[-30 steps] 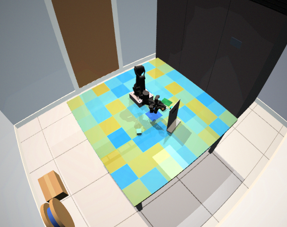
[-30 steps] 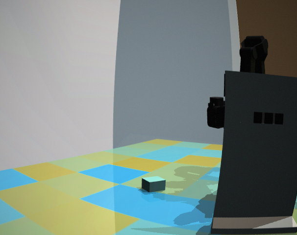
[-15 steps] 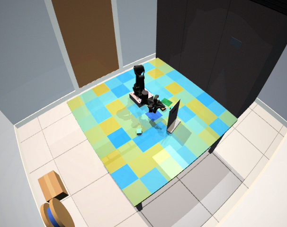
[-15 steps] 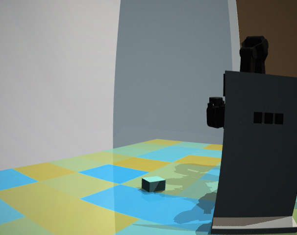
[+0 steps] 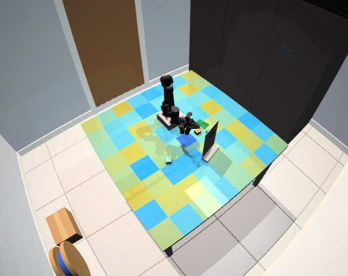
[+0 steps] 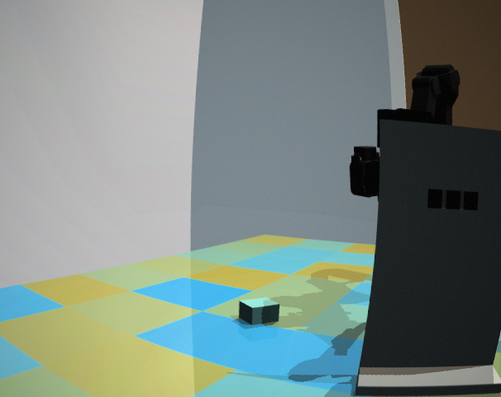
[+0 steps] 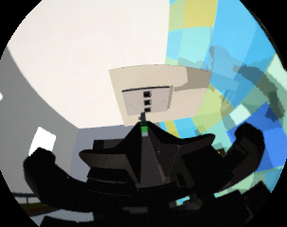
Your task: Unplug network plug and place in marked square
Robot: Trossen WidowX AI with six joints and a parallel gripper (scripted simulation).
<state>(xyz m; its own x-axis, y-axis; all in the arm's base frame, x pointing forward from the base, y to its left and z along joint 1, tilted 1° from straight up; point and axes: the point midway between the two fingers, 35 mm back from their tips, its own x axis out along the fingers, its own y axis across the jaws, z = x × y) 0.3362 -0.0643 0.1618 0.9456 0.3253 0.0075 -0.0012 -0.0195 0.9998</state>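
The dark blue square lies 11 cm behind my gripper tip and 22 cm below it. Round my gripper tip: orange block (9 cm behind, 11 cm to the left, 21 cm below); upright panel (9 cm ahead, 2 cm to the left, 10 cm below); small teal piece (1 cm behind, 15 cm to the left, 20 cm below).
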